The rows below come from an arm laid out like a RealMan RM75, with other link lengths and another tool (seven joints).
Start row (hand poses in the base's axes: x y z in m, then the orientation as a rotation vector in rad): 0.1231, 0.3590, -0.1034, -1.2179, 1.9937, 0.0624
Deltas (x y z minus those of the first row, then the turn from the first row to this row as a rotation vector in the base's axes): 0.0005, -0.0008, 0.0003, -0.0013, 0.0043, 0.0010; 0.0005, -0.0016, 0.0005, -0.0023, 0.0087, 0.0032; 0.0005, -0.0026, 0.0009, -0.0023, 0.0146, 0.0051; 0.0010, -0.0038, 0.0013, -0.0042, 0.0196, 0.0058; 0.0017, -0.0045, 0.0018, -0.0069, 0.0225, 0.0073; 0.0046, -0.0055, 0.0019, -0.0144, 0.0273, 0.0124; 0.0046, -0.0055, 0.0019, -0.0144, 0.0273, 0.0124; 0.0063, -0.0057, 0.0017, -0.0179, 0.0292, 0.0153; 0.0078, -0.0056, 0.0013, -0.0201, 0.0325, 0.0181
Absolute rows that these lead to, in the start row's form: 0.1236, 0.3582, -0.1031, -1.2206, 1.9971, 0.0643; 0.1236, 0.3574, -0.1029, -1.2242, 1.9999, 0.0671; 0.1236, 0.3564, -0.1025, -1.2273, 2.0038, 0.0717; 0.1241, 0.3552, -0.1021, -1.2302, 2.0082, 0.0733; 0.1248, 0.3545, -0.1016, -1.2339, 2.0105, 0.0732; 0.1277, 0.3535, -0.1015, -1.2448, 2.0134, 0.0713; 0.1277, 0.3535, -0.1015, -1.2448, 2.0134, 0.0713; 0.1294, 0.3533, -0.1017, -1.2503, 2.0142, 0.0705; 0.1309, 0.3534, -0.1021, -1.2552, 2.0159, 0.0717
